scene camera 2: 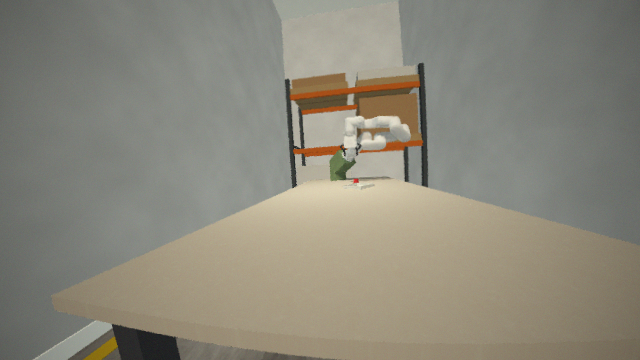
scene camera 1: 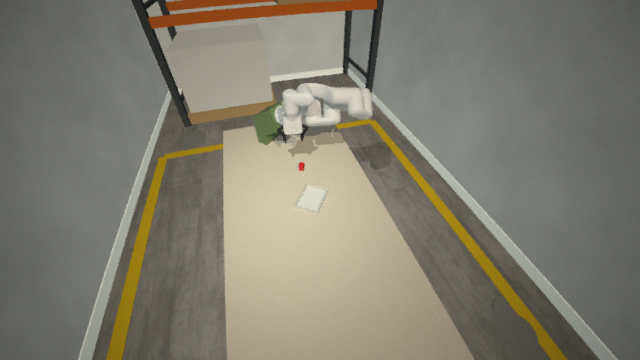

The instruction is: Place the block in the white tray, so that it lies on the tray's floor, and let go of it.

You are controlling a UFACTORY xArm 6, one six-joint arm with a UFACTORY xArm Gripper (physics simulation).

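Places are measured from the arm's base along level axes (x ahead, y left, z up), in centimetres.
Pixels of known places: gripper, fingertip midpoint: (scene camera 2: 350, 156) (scene camera 1: 293, 140); arm's base, link origin: (scene camera 2: 347, 156) (scene camera 1: 282, 115).
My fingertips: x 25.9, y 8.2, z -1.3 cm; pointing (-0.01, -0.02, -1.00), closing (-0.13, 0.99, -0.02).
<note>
For each thing: its top centre in the pictures, then the offset to it from my fingertips. Level surfaces: height alone.
- small red block, top centre: (scene camera 1: 301, 164) (scene camera 2: 355, 178) dy +3.1, dx -0.4, dz -18.2 cm
- beige table, surface height: dz -21.7 cm
- shallow white tray, top centre: (scene camera 1: 312, 197) (scene camera 2: 358, 184) dy +9.3, dx +25.4, dz -19.7 cm
A small red block (scene camera 1: 301, 166) (scene camera 2: 356, 181) sits on the beige table (scene camera 1: 300, 280) (scene camera 2: 350, 250), between the arm and the tray in scene camera 1. The shallow white tray (scene camera 1: 312, 199) (scene camera 2: 367, 186) lies flat, turned slightly, nearer to scene camera 1 than the block and apart from it. No block lies in it. My gripper (scene camera 1: 293, 140) (scene camera 2: 351, 154) is open and empty, with its dark fingers pointing down. It hangs above the far part of the table, on the far side of the block from the tray.
A green angular object (scene camera 1: 266, 125) (scene camera 2: 340, 167) stands at the table's far end beside my gripper. Behind the arm is a shelf rack with orange beams (scene camera 1: 260, 15) (scene camera 2: 320, 94) and large boxes (scene camera 1: 222, 70) (scene camera 2: 387, 111). Grey walls stand on both sides.
</note>
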